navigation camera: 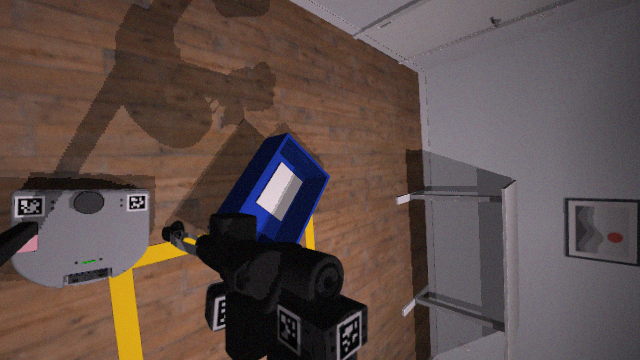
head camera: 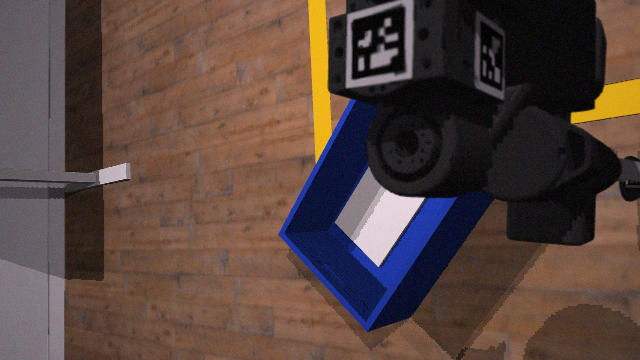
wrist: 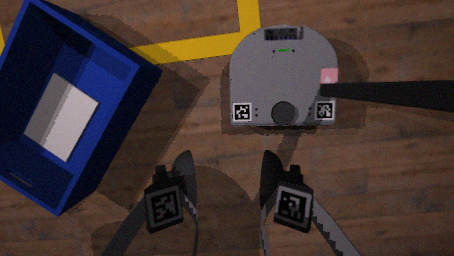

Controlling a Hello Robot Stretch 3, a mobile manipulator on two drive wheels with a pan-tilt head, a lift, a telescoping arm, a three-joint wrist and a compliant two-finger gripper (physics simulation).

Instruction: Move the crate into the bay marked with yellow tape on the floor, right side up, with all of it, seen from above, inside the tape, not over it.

Path:
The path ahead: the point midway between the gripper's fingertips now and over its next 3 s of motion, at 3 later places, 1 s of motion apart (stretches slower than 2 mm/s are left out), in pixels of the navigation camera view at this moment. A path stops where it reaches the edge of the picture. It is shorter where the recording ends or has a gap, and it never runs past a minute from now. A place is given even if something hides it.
My gripper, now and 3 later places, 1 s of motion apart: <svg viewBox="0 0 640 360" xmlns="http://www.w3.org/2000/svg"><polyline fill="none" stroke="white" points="191,229 216,250 248,262 264,249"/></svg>

